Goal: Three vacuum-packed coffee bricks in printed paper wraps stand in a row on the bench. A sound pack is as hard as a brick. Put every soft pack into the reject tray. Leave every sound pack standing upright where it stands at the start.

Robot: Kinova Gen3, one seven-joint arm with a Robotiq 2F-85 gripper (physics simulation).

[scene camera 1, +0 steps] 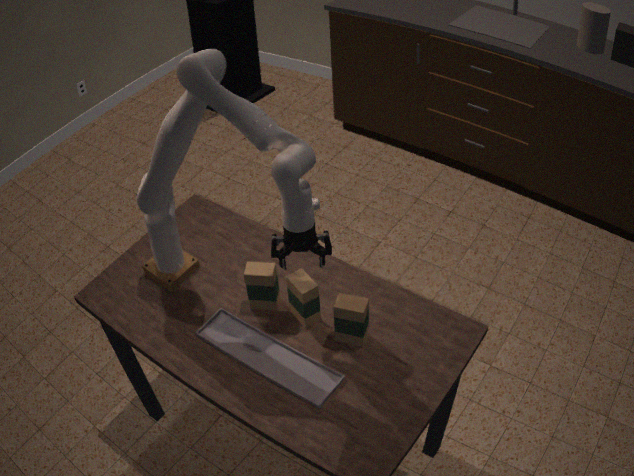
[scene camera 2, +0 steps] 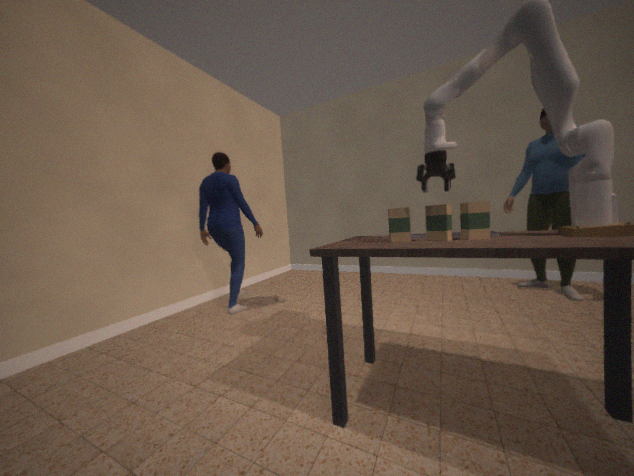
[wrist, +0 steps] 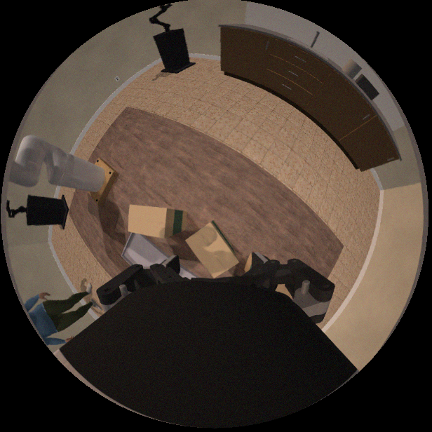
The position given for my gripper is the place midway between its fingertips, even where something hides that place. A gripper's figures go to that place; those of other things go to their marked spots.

My gripper point(scene camera 2: 436, 191): 1.08 m from the lens. A coffee brick point(scene camera 2: 399, 218): 1.07 m from the lens. A coffee brick point(scene camera 2: 475, 216): 1.08 m from the lens. A coffee brick point(scene camera 2: 438, 217) is 1.06 m from the lens.
